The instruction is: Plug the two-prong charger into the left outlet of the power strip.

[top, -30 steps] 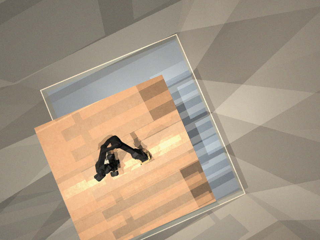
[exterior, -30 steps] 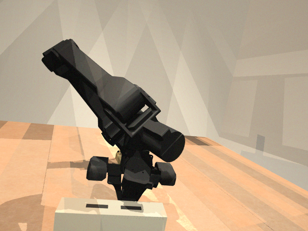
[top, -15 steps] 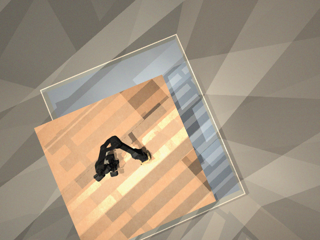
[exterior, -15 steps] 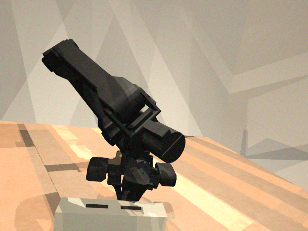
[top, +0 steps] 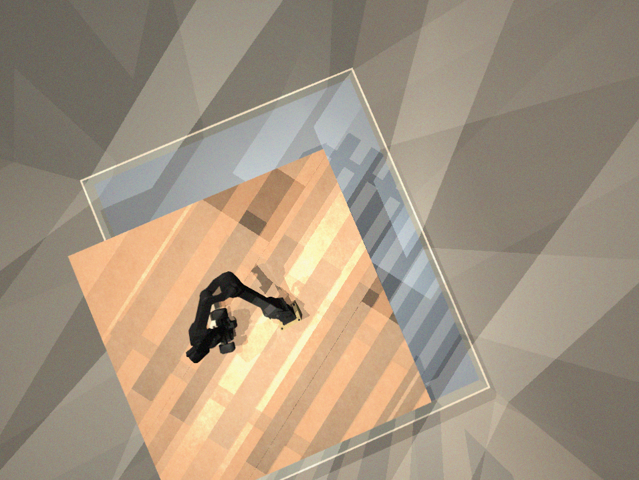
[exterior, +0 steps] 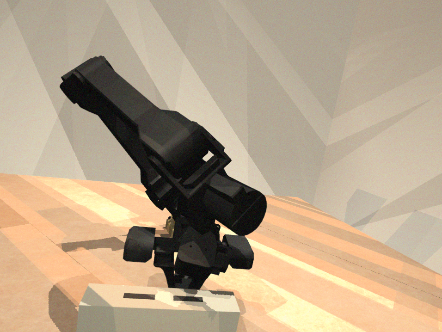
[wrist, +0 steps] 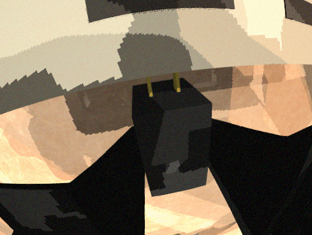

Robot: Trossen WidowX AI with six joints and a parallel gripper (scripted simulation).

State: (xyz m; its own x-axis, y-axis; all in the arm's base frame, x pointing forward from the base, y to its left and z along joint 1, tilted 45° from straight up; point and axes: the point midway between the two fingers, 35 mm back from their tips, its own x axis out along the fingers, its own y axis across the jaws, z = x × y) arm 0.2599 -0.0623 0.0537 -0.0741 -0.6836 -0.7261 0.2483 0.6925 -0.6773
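Now: gripper tip 20 mm short of the two-prong charger and 10 mm below it.
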